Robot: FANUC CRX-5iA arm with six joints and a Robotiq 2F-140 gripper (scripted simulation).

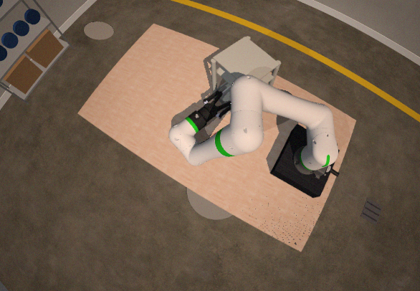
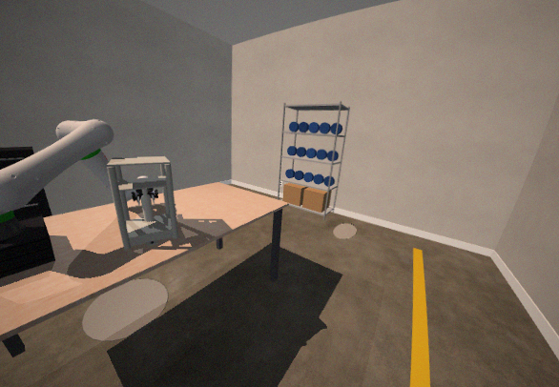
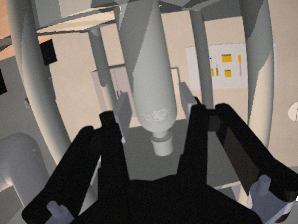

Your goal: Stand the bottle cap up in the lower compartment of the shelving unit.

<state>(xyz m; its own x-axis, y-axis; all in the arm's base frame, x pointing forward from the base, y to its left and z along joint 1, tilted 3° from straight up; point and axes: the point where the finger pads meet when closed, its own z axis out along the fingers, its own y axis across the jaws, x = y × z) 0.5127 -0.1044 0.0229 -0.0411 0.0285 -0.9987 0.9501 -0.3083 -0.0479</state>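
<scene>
Right now the pale bottle is 20 mm to the right of my hand, 10 mm behind it and 10 mm above it. The rest, counted from my hand: grey shelving unit 80 mm to the right, 40 mm above, 30 mm behind.
</scene>
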